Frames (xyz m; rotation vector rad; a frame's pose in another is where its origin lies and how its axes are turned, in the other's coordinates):
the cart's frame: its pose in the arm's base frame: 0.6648 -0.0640 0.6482 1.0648 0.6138 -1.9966
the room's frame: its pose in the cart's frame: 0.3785 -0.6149 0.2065 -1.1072 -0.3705 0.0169
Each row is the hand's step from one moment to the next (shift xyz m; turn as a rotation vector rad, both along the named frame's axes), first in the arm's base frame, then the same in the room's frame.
Working: the arm's base frame: its pose in the room's frame: 0.2850 0.3459 -0.1604 -0.0257 -1.2573 1.3934

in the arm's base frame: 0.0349 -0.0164 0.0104 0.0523 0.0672 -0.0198
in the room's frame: -0.0059 0.0139 0.0370 -0.0496 0.0692 -0.0199
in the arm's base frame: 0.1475 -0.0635 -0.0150 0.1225 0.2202 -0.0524
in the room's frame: 0.0095 0.0977 0.1279 -0.1560 0.1836 -0.0906
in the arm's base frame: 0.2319 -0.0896 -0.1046 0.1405 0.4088 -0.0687
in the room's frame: 0.0607 0.2079 0.1607 -0.2820 0.2602 -0.2106
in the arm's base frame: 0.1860 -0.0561 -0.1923 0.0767 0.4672 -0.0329
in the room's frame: 0.1084 0.2400 0.0734 -0.3268 0.2081 -0.2742
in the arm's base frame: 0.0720 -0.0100 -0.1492 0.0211 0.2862 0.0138
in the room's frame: 0.0825 0.1436 -0.0104 -0.2145 0.0873 -0.1700
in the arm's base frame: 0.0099 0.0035 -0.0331 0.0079 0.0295 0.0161
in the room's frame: 0.0162 0.0291 -0.0099 -0.0334 0.0038 -0.0078
